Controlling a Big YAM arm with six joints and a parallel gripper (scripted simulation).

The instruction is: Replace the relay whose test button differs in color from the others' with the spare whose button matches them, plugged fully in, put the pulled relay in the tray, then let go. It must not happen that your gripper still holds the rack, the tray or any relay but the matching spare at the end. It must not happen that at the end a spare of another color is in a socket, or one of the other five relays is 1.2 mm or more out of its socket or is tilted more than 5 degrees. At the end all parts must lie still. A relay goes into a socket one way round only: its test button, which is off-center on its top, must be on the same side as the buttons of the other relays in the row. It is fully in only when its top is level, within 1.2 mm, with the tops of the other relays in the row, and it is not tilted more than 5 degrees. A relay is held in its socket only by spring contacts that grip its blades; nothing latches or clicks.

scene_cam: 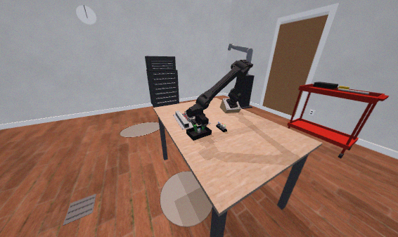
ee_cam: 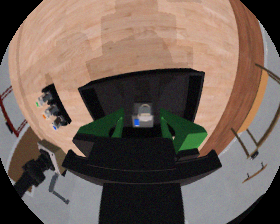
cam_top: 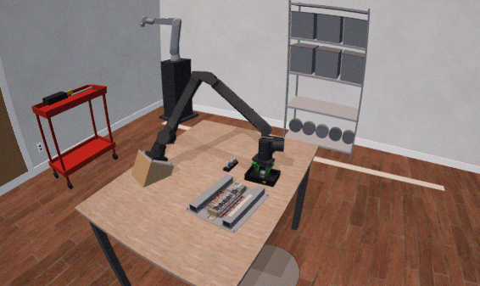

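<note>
Right now my hand is 1 cm above the black tray. The rest, counted from my hand: small black stand 20 cm behind, 2 cm to the right, 2 cm below.
</note>
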